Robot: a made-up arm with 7 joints. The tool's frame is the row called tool.
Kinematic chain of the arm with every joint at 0, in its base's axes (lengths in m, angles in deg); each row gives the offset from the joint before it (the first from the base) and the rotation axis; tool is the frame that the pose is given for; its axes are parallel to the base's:
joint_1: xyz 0 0 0.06 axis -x
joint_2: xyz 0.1 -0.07 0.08 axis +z
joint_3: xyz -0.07 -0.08 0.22 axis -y
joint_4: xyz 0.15 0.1 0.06 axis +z
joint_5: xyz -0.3 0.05 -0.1 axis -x
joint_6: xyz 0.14 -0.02 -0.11 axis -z
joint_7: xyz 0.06 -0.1 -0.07 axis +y
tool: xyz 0.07 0 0
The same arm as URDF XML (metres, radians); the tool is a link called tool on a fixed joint. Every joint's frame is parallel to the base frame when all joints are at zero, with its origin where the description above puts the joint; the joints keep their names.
<robot name="arm">
<link name="base"/>
<link name="link1"/>
<link name="link2"/>
<link name="link3"/>
<link name="link4"/>
<link name="link5"/>
<link name="link6"/>
<link name="link7"/>
<link name="tool"/>
<joint name="joint_1" type="continuous"><parent link="base"/><child link="link1"/><origin xyz="0 0 0.06"/><axis xyz="-1 0 0"/></joint>
<joint name="joint_2" type="continuous"><parent link="link1"/><child link="link2"/><origin xyz="0.1 -0.07 0.08"/><axis xyz="0 0 1"/></joint>
<joint name="joint_3" type="continuous"><parent link="link2"/><child link="link3"/><origin xyz="-0.07 -0.08 0.22"/><axis xyz="0 -1 0"/></joint>
<joint name="joint_4" type="continuous"><parent link="link3"/><child link="link4"/><origin xyz="0.15 0.1 0.06"/><axis xyz="0 0 1"/></joint>
<joint name="joint_5" type="continuous"><parent link="link4"/><child link="link5"/><origin xyz="-0.3 0.05 -0.1"/><axis xyz="-1 0 0"/></joint>
<joint name="joint_6" type="continuous"><parent link="link5"/><child link="link6"/><origin xyz="0.14 -0.02 -0.11"/><axis xyz="0 0 -1"/></joint>
<joint name="joint_7" type="continuous"><parent link="link6"/><child link="link7"/><origin xyz="0.06 -0.1 -0.07"/><axis xyz="0 1 0"/></joint>
<joint name="tool_joint" type="fixed"><parent link="link7"/><child link="tool"/><origin xyz="0.07 0 0"/></joint>
</robot>

